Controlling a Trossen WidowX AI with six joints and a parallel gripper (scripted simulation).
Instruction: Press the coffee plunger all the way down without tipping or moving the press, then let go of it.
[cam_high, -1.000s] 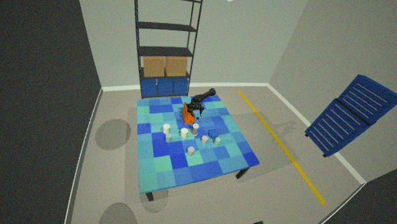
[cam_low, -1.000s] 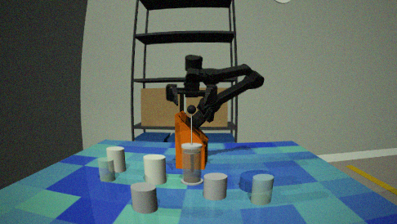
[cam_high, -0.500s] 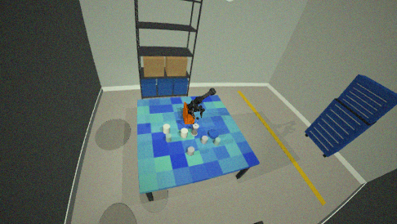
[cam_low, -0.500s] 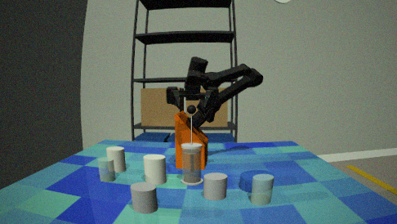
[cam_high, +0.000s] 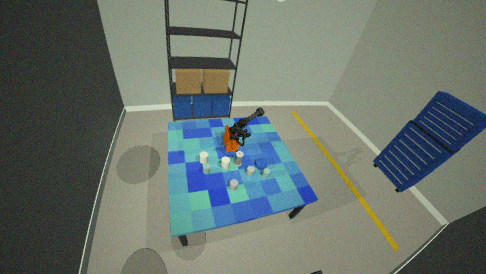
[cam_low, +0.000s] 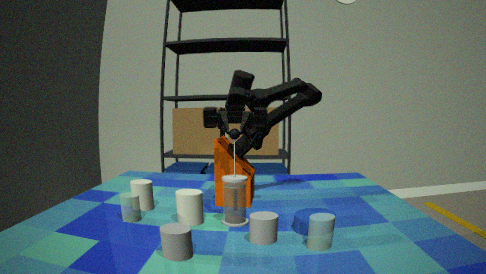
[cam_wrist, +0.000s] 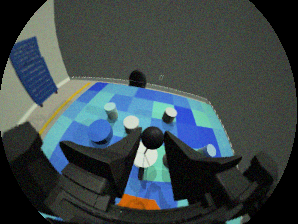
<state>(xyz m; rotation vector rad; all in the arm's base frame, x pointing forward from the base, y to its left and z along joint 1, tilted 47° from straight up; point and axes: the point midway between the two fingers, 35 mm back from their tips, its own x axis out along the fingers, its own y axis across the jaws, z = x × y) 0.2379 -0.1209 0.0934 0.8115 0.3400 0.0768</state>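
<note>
Right now my gripper tip is 13 cm above the coffee press and 2 cm past it.
</note>
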